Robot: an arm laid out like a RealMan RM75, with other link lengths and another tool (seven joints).
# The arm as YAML. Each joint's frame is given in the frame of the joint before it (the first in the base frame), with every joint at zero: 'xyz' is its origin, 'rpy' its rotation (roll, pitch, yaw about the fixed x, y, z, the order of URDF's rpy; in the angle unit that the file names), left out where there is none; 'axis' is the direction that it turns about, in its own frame. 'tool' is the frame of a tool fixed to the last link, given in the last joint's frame.
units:
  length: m
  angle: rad
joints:
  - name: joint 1
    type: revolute
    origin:
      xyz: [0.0, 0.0, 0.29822]
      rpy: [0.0, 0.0, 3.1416]
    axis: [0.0, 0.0, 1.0]
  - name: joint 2
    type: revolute
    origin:
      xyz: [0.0, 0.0, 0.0]
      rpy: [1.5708, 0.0, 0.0]
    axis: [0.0, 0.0, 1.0]
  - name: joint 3
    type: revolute
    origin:
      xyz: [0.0, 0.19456, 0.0]
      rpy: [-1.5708, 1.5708, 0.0]
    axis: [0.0, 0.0, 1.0]
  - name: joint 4
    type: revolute
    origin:
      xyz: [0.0, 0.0, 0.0]
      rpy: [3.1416, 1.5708, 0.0]
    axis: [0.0, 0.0, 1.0]
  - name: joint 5
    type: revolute
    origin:
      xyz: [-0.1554, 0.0, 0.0]
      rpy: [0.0, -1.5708, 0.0]
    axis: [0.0, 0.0, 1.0]
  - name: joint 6
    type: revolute
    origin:
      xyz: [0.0, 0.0, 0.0]
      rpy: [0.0, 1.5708, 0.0]
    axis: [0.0, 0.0, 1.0]
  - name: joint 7
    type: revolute
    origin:
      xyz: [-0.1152, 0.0, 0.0]
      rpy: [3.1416, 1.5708, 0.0]
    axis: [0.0, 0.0, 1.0]
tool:
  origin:
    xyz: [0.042, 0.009, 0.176]
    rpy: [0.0, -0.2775, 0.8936]
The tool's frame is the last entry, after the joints.
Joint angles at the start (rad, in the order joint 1, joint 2, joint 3, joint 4, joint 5, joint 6, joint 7):
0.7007 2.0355 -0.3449 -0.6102 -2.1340 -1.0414 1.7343
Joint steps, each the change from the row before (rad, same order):
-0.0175 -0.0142 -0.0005 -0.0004 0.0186 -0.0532 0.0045
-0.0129 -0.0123 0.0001 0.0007 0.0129 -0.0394 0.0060
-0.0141 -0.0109 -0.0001 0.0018 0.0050 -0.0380 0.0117
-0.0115 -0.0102 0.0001 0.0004 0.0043 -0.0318 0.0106
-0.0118 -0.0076 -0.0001 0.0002 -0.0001 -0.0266 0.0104
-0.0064 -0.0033 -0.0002 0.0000 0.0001 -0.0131 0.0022
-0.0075 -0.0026 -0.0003 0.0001 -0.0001 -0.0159 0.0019
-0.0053 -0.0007 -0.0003 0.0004 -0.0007 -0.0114 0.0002
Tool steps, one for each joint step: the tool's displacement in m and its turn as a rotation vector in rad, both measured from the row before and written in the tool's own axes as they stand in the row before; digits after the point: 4 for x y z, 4 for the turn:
-0.0044 0.0039 -0.0035 -0.0180 -0.0242 0.0196
-0.0033 0.0025 -0.0031 -0.0124 -0.0170 0.0157
-0.0008 0.0044 -0.0040 -0.0146 -0.0094 0.0211
-0.0011 0.0030 -0.0036 -0.0112 -0.0079 0.0163
0.0007 0.0035 -0.0039 -0.0102 -0.0021 0.0160
0.0005 0.0018 -0.0020 -0.0057 -0.0008 0.0057
0.0007 0.0029 -0.0021 -0.0081 -0.0014 0.0073
0.0007 0.0028 -0.0013 -0.0071 -0.0008 0.0053

